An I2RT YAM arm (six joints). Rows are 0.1 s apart.
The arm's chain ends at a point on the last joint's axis. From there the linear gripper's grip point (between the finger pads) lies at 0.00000 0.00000 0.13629 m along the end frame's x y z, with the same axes.
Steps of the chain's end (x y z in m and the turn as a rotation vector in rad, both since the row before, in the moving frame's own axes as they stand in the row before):
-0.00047, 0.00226, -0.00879, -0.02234, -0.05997, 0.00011
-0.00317, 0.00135, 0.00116, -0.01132, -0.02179, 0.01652
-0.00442, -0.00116, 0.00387, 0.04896, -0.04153, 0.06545
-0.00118, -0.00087, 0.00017, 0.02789, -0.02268, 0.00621
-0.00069, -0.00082, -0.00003, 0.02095, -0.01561, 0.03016
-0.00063, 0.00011, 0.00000, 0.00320, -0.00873, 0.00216
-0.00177, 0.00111, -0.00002, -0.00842, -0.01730, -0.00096
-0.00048, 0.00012, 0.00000, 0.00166, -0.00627, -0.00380
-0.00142, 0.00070, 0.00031, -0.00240, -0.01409, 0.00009
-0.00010, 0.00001, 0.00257, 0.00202, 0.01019, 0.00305
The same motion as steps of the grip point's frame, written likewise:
-0.00864, 0.00530, -0.00907, -0.02234, -0.05997, 0.00011
-0.00615, 0.00287, 0.00112, -0.01132, -0.02179, 0.01652
-0.00985, -0.00801, 0.00359, 0.04896, -0.04153, 0.06545
-0.00426, -0.00468, 0.00008, 0.02789, -0.02268, 0.00621
-0.00277, -0.00371, -0.00008, 0.02095, -0.01561, 0.03016
-0.00182, -0.00033, -0.00001, 0.00320, -0.00873, 0.00216
-0.00413, 0.00226, -0.00005, -0.00842, -0.01730, -0.00096
-0.00133, -0.00010, 0.00000, 0.00166, -0.00627, -0.00380
-0.00334, 0.00103, 0.00030, -0.00240, -0.01409, 0.00009
0.00129, -0.00026, 0.00256, 0.00202, 0.01019, 0.00305

